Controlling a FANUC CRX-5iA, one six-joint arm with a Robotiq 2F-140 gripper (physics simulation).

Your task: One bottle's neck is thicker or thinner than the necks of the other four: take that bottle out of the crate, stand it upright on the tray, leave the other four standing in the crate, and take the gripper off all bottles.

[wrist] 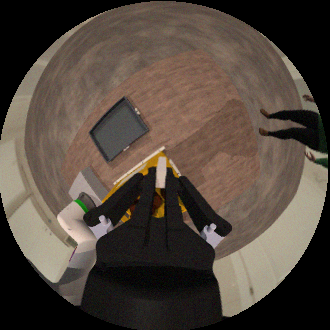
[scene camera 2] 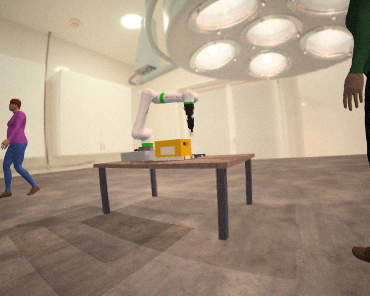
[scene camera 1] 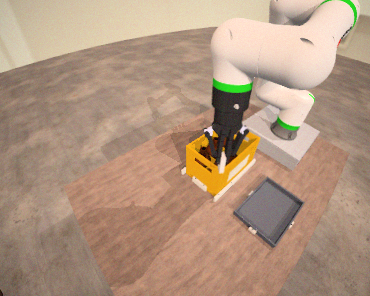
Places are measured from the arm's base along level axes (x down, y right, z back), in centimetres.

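Where they show: gripper, fingertip midpoint: (wrist: 161, 162) (scene camera 2: 191, 136) (scene camera 1: 220, 169); arm's base, origin of the base link: (wrist: 87, 201) (scene camera 1: 283, 131).
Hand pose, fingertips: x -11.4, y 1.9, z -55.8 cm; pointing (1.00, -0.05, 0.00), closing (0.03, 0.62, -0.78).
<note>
Things, the pixels of their top centre, and the offset from my fingertips. "pt": a spot on its surface instead. Level surfaces: height alone.
- yellow crate, middle of its top: (wrist: 140, 207) (scene camera 1: 225, 141) (scene camera 2: 172, 140) dx +2.3, dy +9.5, dz +15.0 cm
- bottle, middle of its top: (scene camera 1: 203, 148) dx +3.5, dy +13.6, dz +6.3 cm
- dark grey tray, surface spot: (scene camera 1: 269, 210) (wrist: 115, 128) pt dx +19.3, dy -19.7, dz +12.7 cm
- wooden table, its level: dx +19.9 cm
My gripper (scene camera 1: 222, 164) (scene camera 2: 191, 134) (wrist: 161, 162) is shut, its pale fingertips together with no bottle between them. It points down over the yellow crate (scene camera 1: 200, 172) (scene camera 2: 177, 149), near the crate's front corner. In the wrist view the fingers cover much of the crate. Brown bottles stand inside; one bottle (scene camera 1: 204, 150) shows left of the fingers in scene camera 1, and brown bottle parts show between the finger links in the wrist view. Which neck differs I cannot tell. The dark grey tray (scene camera 1: 269, 210) (wrist: 119, 130) is empty and lies beside the crate, apart from it.
The crate stands between pale rails (scene camera 1: 235, 181) on the wooden table (scene camera 1: 150, 210) (scene camera 2: 210, 161) (wrist: 200, 90). The arm's grey base block (scene camera 1: 295, 150) (scene camera 2: 137, 156) is behind the crate. A person in purple (scene camera 2: 16, 127) and a person in green (scene camera 2: 361, 45) are on the floor away from the table.
</note>
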